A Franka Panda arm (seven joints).
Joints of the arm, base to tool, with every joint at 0 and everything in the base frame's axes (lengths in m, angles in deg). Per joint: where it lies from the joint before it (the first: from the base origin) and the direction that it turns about. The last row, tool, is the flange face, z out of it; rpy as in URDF.
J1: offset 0.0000 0.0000 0.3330 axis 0 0 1
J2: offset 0.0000 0.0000 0.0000 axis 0 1 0
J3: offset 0.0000 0.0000 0.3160 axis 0 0 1
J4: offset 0.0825 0.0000 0.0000 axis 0 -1 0
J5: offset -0.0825 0.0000 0.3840 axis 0 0 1
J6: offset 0.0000 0.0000 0.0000 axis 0 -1 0
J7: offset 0.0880 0.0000 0.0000 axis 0 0 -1
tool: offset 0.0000 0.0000 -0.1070 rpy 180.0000 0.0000 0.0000
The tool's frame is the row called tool.
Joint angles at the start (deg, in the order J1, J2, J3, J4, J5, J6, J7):
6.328 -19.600 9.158 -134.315 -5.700 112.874 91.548
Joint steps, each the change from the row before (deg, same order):
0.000 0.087 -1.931 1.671 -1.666 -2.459 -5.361
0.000 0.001 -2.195 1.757 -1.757 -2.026 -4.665
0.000 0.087 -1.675 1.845 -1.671 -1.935 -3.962
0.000 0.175 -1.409 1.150 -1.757 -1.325 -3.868
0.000 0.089 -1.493 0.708 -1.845 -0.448 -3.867
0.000 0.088 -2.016 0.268 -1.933 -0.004 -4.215
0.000 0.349 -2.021 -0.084 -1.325 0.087 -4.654
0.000 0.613 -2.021 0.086 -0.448 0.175 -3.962
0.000 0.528 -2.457 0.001 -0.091 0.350 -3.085
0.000 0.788 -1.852 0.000 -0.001 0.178 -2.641
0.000 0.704 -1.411 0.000 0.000 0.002 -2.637
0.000 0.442 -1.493 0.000 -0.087 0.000 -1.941
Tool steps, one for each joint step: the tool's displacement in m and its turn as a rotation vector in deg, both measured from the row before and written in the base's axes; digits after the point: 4 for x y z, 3 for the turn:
0.0051 -0.0168 0.0104 -1.132 1.377 3.862
0.0056 -0.0194 0.0124 -0.971 0.799 2.913
0.0046 -0.0158 0.0124 -1.062 0.686 2.578
0.0031 -0.0142 0.0068 -1.231 0.940 2.768
0.0030 -0.0149 0.0051 -1.174 0.559 2.830
0.0024 -0.0194 0.0019 -1.070 0.791 2.762
0.0017 -0.0186 -0.0033 -0.510 1.590 3.001
0.0022 -0.0173 -0.0044 0.331 1.494 2.077
0.0011 -0.0205 -0.0047 0.812 1.089 0.751
0.0012 -0.0152 -0.0069 0.661 1.343 0.823
0.0005 -0.0116 -0.0063 0.561 1.389 1.192
-0.0006 -0.0125 -0.0043 0.485 0.952 0.469

